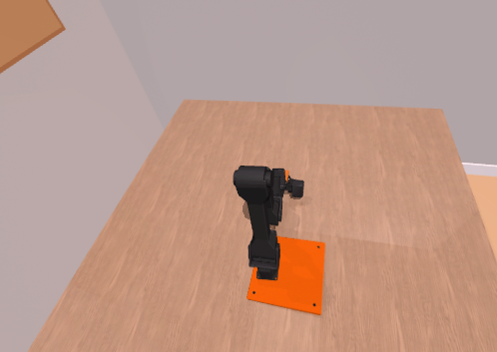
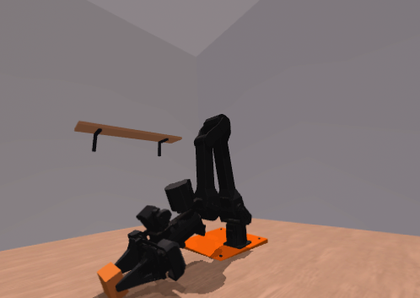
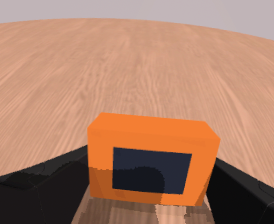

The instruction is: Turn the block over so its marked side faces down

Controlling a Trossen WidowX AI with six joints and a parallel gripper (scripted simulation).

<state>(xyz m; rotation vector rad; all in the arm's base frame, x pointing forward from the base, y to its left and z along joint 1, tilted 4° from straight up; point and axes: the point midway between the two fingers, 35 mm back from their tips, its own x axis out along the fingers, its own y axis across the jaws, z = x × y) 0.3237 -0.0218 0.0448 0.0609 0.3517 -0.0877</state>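
The block lies 10 mm behind my gripper tip.
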